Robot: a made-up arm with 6 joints. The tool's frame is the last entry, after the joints. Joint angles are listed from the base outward. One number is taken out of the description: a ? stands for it. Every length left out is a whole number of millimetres.
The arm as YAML. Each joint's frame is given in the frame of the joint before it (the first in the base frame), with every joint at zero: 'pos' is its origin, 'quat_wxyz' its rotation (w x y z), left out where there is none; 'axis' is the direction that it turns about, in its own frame. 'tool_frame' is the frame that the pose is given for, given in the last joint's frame.
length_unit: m
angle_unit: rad
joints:
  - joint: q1
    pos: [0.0, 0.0, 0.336]
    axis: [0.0, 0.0, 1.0]
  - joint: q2
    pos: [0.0, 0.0, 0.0]
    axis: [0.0, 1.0, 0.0]
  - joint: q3
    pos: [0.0, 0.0, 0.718]
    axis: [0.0, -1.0, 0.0]
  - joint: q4
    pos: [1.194, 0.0, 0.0]
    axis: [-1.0, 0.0, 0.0]
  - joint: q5
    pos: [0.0, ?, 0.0]
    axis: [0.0, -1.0, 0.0]
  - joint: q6
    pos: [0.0, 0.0, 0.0]
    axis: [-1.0, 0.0, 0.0]
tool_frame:
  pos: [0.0, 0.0, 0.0]
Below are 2 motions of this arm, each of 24 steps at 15 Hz.
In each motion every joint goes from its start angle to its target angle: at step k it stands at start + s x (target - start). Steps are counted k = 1, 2, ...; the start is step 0. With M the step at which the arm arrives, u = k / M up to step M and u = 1 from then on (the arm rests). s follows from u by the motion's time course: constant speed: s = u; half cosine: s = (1 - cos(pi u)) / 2; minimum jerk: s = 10 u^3 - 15 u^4 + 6 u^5.
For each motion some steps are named. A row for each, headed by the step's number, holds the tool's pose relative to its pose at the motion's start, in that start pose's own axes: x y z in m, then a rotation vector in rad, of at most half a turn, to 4 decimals.
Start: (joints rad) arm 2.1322 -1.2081 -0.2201 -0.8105 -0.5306 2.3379
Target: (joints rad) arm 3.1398 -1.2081 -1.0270 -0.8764 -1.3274 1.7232
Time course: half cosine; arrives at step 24
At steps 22, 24:
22: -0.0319 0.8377 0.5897 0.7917 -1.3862 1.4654
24: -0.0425 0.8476 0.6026 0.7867 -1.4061 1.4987

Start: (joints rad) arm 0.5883 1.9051 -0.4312 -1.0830 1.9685 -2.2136
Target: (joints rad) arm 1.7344 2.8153 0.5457 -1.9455 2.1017 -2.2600
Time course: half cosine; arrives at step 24
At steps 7, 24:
7: 0.0180 -0.1200 0.0461 -0.0378 0.1156 0.1294
24: 0.3733 -0.4986 0.3374 0.0714 0.5588 0.6767

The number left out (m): -0.205
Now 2 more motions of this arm.
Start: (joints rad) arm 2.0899 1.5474 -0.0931 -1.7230 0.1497 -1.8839
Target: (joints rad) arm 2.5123 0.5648 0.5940 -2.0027 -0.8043 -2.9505
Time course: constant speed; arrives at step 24
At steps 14, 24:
14: -0.8015 -0.6169 -0.6467 0.3326 0.2589 -1.2255
24: -1.7829 -0.7618 -0.5375 -0.0148 -0.1569 -2.0640

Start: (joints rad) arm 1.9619 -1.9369 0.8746 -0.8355 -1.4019 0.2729
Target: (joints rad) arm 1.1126 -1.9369 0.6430 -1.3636 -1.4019 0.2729
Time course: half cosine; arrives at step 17
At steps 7, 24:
7: 0.4832 0.2963 -0.0702 -0.0899 0.2445 0.1667
24: 1.1687 0.6964 -0.5951 -0.1295 0.7077 0.3611

